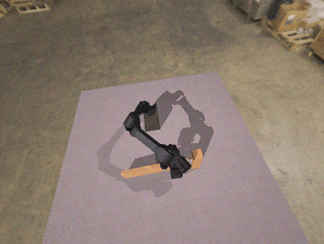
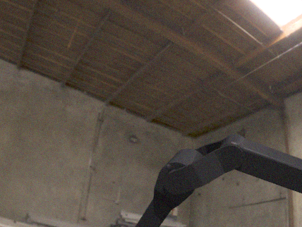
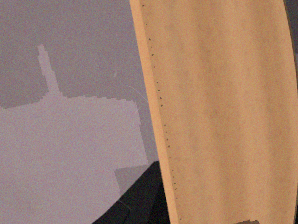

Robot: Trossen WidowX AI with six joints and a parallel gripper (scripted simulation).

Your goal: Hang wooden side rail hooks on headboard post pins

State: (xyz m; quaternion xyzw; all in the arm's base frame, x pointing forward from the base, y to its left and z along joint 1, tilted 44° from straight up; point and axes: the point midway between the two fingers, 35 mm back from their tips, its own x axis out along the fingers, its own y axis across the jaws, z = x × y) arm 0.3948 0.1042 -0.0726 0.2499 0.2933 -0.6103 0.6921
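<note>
My gripper tip is now 1 cm past the headboard post, 13 cm to the right of it and 4 cm below it.
</note>
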